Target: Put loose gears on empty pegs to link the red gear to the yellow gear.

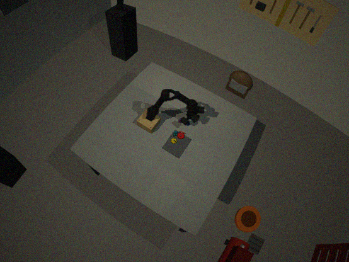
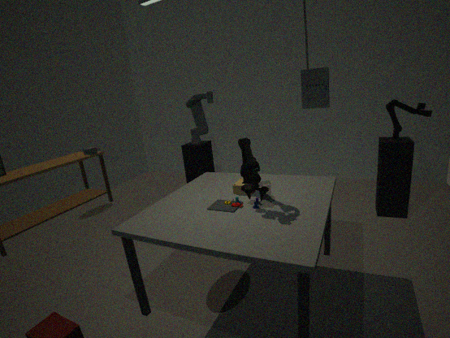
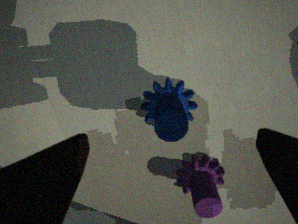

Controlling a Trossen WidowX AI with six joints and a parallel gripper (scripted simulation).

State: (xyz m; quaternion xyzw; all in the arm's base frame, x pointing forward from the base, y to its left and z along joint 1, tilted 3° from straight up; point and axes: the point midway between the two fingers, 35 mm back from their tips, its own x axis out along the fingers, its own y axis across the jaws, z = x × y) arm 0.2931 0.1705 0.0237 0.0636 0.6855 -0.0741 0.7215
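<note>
Right now my gripper tip is 40 mm above the blue gear. Round my gripper tip: red arrow (10 mm ahead, 110 mm to the right, 50 mm below); red gear (10 mm ahead, 150 mm to the right, 40 mm below); purple gear (70 mm behind, 10 mm to the right, 40 mm below).
</note>
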